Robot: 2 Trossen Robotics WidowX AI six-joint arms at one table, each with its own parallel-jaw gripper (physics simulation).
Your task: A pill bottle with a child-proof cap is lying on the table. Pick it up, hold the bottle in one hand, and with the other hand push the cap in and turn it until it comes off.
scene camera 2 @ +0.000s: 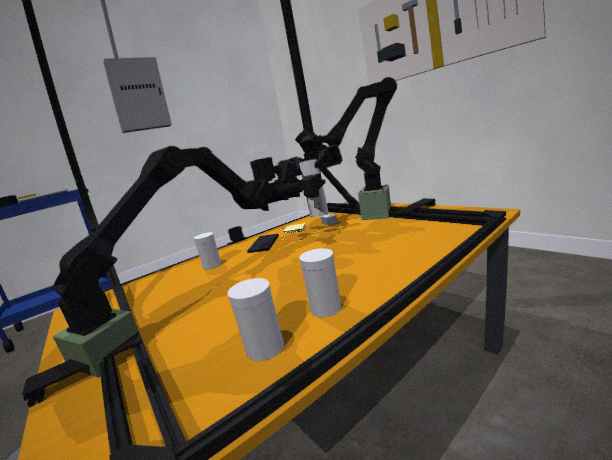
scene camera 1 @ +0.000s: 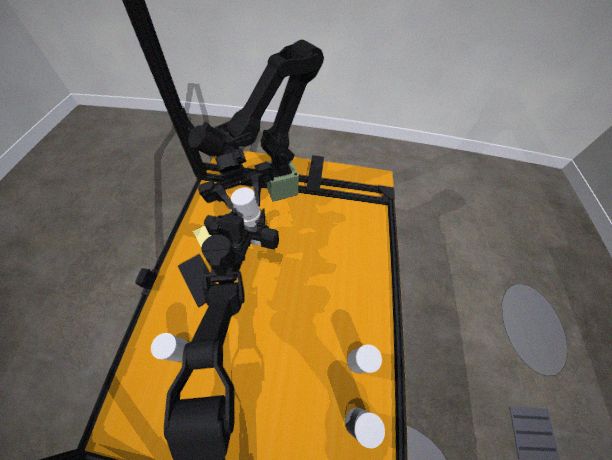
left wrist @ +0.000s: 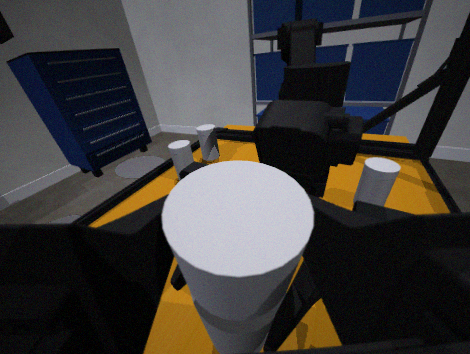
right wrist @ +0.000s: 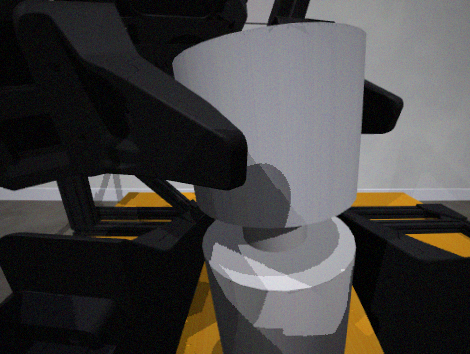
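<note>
The white bottle [scene camera 1: 251, 220] [scene camera 2: 317, 201] [right wrist: 280, 310] is held roughly upright above the table, with my right gripper [scene camera 1: 252, 227] [right wrist: 270, 211] shut on its body. The wide white cap [scene camera 1: 243, 196] [left wrist: 238, 220] [right wrist: 310, 90] is over the bottle's top, between the fingers of my left gripper [scene camera 1: 244, 201] [left wrist: 235, 195] [right wrist: 340, 135], which is shut on it. In the right wrist view a narrow neck shows in the gap between the cap's lower rim and the bottle's shoulder. The inside of the cap is hidden.
Three white canisters [scene camera 1: 167, 346] [scene camera 1: 367, 358] [scene camera 1: 369, 430] stand on the orange table [scene camera 1: 300, 400]. A dark flat pad [scene camera 1: 194, 280] [scene camera 2: 263, 243], a yellow note block [scene camera 1: 201, 236] [scene camera 2: 294, 228] and a small grey box [scene camera 2: 329, 219] lie near the grippers. Black rails edge the table.
</note>
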